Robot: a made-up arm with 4 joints.
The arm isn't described. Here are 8 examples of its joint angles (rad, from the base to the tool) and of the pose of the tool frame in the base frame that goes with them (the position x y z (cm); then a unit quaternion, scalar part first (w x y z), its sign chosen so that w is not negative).
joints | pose
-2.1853 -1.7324 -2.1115 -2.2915 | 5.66 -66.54 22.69 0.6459 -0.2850 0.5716 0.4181
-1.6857 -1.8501 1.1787 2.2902 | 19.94 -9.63 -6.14 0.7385 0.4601 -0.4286 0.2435
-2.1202 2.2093 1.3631 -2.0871 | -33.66 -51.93 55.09 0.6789 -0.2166 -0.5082 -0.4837
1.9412 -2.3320 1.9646 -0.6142 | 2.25 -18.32 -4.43 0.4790 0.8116 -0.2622 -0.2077
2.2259 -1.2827 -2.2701 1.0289 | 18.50 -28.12 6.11 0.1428 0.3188 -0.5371 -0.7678
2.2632 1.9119 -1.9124 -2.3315 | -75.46 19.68 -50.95 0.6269 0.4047 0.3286 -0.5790
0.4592 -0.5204 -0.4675 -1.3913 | -5.26 7.62 -37.40 0.4987 0.2760 0.3322 0.7515
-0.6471 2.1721 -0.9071 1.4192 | 94.92 -5.27 52.17 0.0605 -0.4313 -0.4501 0.7796
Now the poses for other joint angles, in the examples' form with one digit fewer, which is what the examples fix.
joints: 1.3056 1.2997 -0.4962 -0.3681
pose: -21.0 19.1 -56.0 0.588 -0.120 0.657 -0.456
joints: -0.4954 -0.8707 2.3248 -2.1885
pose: -6.4 10.3 36.4 0.162 0.642 0.708 -0.247
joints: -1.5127 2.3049 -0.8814 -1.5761
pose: 47.6 -14.3 85.2 0.509 0.511 -0.692 0.039
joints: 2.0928 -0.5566 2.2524 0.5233
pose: -14.8 26.4 -23.5 0.886 0.239 -0.015 -0.398
